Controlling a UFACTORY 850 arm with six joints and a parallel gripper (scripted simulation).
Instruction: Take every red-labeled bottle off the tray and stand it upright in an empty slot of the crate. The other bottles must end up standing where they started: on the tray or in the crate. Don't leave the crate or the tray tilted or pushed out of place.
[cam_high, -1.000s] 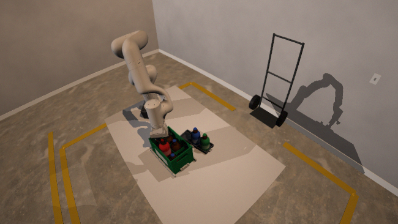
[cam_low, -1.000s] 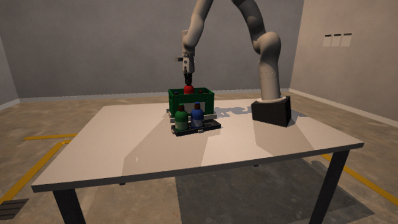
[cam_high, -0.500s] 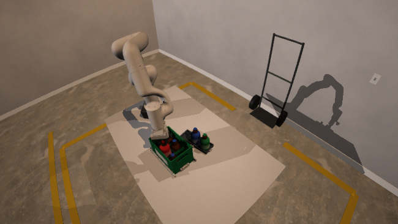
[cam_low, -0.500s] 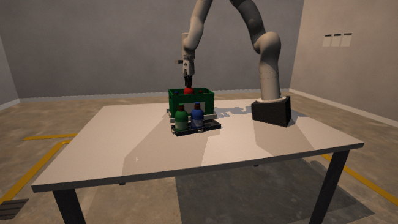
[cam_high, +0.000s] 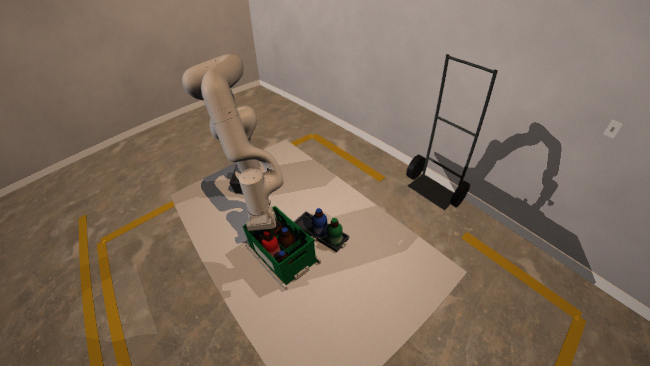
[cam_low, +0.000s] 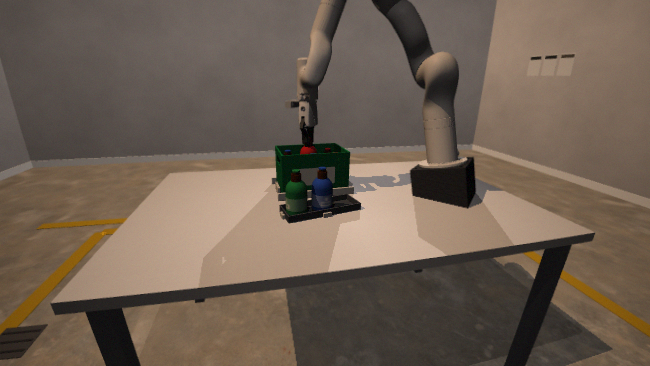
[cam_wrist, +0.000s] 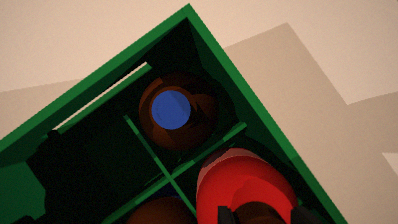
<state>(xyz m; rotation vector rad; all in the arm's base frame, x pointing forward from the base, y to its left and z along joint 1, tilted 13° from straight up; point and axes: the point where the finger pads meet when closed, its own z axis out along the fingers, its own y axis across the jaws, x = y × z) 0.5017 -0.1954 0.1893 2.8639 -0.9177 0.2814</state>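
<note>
The red-labeled bottle is 7 cm below my hand. Also, from my hand: green crate: 5 cm to the left, 13 cm below; then brown bottle: 9 cm to the left, 12 cm below; then blue-labeled bottle: 1 cm ahead, 27 cm to the left, 13 cm below.
</note>
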